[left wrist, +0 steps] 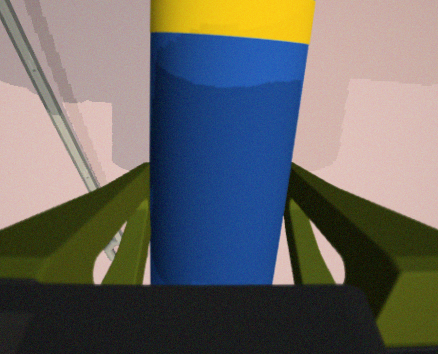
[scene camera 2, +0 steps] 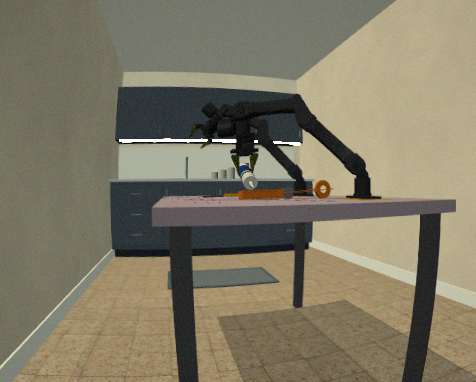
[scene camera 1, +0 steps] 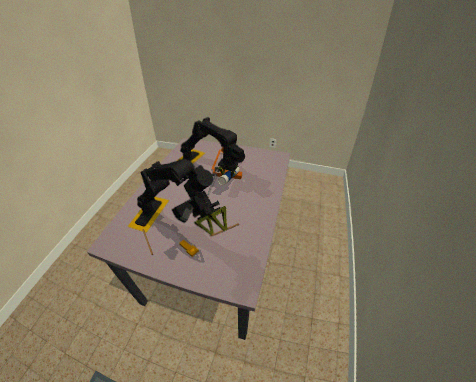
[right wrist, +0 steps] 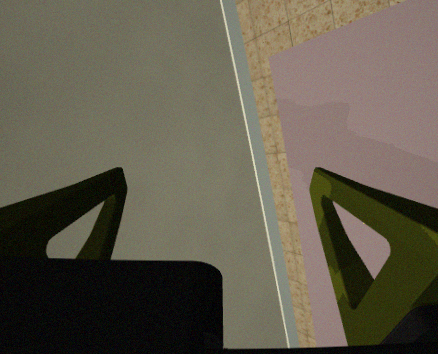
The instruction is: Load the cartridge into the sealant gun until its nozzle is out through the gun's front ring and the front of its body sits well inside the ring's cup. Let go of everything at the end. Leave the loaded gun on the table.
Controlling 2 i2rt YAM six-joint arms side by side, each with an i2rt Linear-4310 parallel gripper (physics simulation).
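The cartridge, with a blue and yellow body and white ends, is held in the air, tilted, its pale-tipped end lower and facing the scene camera 2 view. My left gripper is shut on its blue body. The orange sealant gun lies on the table beneath and beside the cartridge; its front ring stands to the right in that view, apart from the cartridge. A thin grey rod also shows in the left wrist view. My right gripper is open and empty, above the table.
An orange-yellow tool lies near the lower end of the table in scene camera 1. A thin brown stick lies left of it, and another stick lies by the right gripper. Yellow-edged plates surround both arm bases.
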